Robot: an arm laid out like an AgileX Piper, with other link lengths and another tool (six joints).
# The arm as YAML. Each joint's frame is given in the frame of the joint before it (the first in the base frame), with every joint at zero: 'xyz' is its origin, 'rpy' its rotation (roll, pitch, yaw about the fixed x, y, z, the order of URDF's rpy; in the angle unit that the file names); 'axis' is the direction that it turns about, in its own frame. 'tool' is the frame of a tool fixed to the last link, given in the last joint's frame.
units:
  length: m
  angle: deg
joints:
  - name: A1
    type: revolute
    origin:
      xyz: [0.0, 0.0, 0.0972]
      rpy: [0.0, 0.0, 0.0]
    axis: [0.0, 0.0, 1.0]
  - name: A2
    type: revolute
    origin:
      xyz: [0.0, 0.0, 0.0]
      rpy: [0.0, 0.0, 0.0]
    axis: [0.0, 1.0, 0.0]
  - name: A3
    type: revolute
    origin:
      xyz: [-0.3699, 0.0, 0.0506]
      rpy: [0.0, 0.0, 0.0]
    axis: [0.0, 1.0, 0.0]
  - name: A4
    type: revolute
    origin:
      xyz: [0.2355, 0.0, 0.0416]
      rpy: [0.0, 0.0, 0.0]
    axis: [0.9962, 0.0, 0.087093]
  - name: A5
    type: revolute
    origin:
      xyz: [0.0, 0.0, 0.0]
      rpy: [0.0, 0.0, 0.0]
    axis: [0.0, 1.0, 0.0]
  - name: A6
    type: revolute
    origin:
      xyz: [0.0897, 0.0, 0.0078]
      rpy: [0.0, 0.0, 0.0]
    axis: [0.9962, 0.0, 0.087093]
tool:
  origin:
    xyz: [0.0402, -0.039, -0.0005]
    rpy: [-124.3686, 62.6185, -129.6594]
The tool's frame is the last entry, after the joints.
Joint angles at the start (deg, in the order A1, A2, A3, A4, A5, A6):
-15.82, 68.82, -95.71, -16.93, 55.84, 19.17
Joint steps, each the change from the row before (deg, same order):
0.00, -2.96, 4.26, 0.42, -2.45, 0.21
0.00, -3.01, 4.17, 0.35, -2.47, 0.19
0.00, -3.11, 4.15, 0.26, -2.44, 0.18
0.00, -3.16, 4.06, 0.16, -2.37, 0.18
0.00, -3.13, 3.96, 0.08, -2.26, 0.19
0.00, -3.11, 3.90, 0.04, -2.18, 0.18
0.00, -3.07, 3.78, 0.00, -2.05, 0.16
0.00, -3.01, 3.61, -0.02, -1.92, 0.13
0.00, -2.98, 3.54, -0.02, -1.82, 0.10
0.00, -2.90, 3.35, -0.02, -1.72, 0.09
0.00, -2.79, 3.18, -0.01, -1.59, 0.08
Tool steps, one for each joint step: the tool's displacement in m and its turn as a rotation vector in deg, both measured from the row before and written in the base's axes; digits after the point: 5 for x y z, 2 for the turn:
-0.01259, 0.00516, -0.00753, -0.12, -1.10, 0.74
-0.01301, 0.00519, -0.00779, -0.22, -1.24, 0.71
-0.01369, 0.00524, -0.00836, -0.30, -1.31, 0.66
-0.01406, 0.00518, -0.00881, -0.38, -1.36, 0.59
-0.01383, 0.00497, -0.00951, -0.40, -1.32, 0.53
-0.01347, 0.00481, -0.01032, -0.42, -1.28, 0.50
-0.01307, 0.00461, -0.01087, -0.43, -1.22, 0.46
-0.01255, 0.00440, -0.01112, -0.45, -1.19, 0.43
-0.01202, 0.00423, -0.01176, -0.45, -1.13, 0.42
-0.01133, 0.00401, -0.01173, -0.45, -1.14, 0.40
-0.01046, 0.00374, -0.01182, -0.41, -1.08, 0.38

